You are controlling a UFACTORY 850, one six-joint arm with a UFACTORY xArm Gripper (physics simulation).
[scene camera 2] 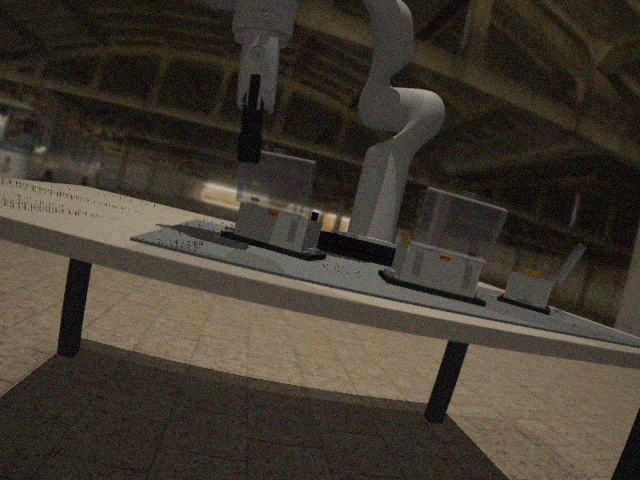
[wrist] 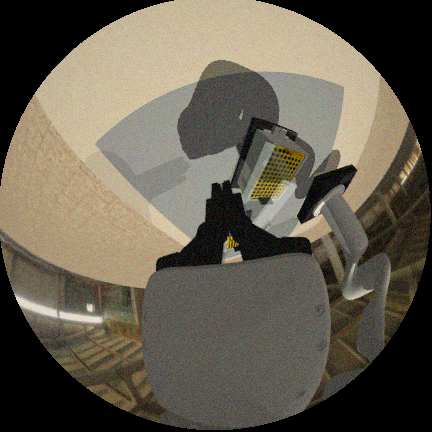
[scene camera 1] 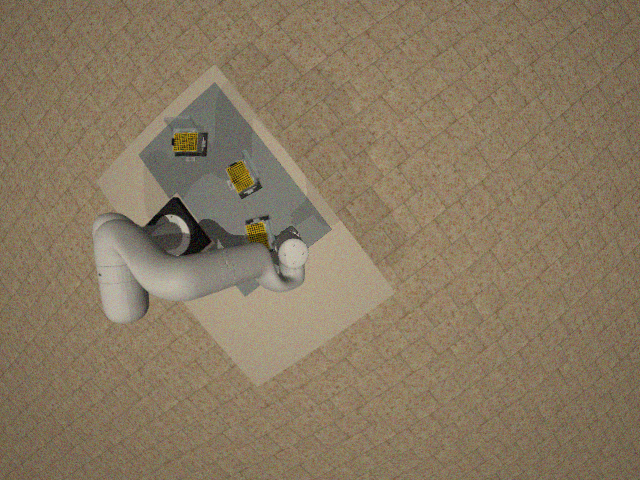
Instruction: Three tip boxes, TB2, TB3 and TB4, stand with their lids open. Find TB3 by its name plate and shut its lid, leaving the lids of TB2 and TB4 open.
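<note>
TB3 (scene camera 1: pixel 256 232) (scene camera 2: pixel 273 227) (wrist: pixel 277 172), a pale box with a yellow tip rack, is the box nearest my gripper; its name plate is not readable now. Its see-through lid (scene camera 2: pixel 281 178) stands upright, open. My gripper (scene camera 2: pixel 249 157) (wrist: pixel 223 192) is shut and empty, pointing down. Its fingertips overlap the lid's upper left corner in scene camera 2; contact cannot be told. The middle tip box (scene camera 1: pixel 241 176) (scene camera 2: pixel 439 268) has its lid (scene camera 2: pixel 460 219) open. The far tip box (scene camera 1: pixel 186 142) (scene camera 2: pixel 527 289) has its lid (scene camera 2: pixel 570 263) tilted open. I cannot tell which is TB2 or TB4.
The boxes stand on a grey mat (scene camera 1: pixel 217 103) (wrist: pixel 310 90) on a beige table (scene camera 1: pixel 320 310) (scene camera 2: pixel 155 268). The black base plate (scene camera 1: pixel 199 240) (scene camera 2: pixel 356 248) (wrist: pixel 327 185) of the arm is beside the mat. The arm hides part of TB3 in scene camera 1.
</note>
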